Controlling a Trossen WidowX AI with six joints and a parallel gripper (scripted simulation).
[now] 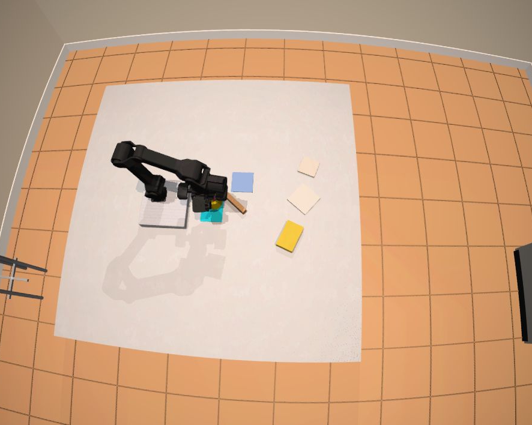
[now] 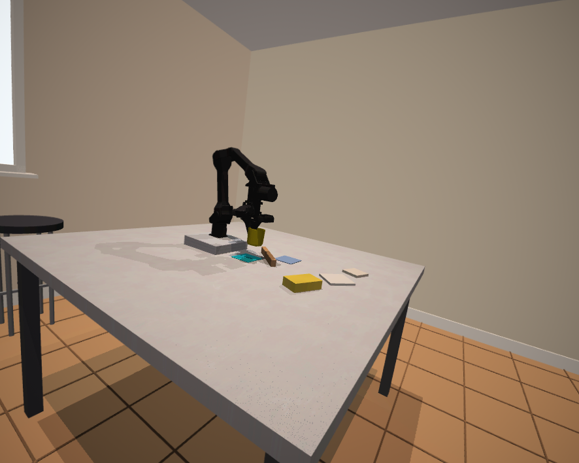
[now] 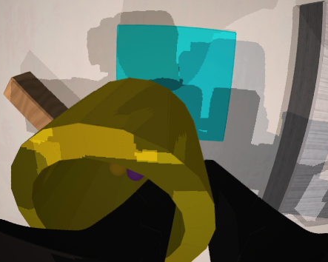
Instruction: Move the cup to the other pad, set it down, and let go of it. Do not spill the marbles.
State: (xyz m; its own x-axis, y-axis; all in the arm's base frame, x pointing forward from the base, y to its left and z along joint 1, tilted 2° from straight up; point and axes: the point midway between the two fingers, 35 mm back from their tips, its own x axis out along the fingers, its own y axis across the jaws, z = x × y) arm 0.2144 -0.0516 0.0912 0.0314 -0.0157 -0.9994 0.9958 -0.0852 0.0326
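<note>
My gripper tip is 1 cm short of the cyan pad, 2 cm to the left of it and 10 cm above it. Round my gripper tip: yellow cup (2 cm ahead); then blue pad (14 cm ahead, 11 cm to the left, 10 cm below); then wooden stick (7 cm ahead, 4 cm to the left, 9 cm below).
</note>
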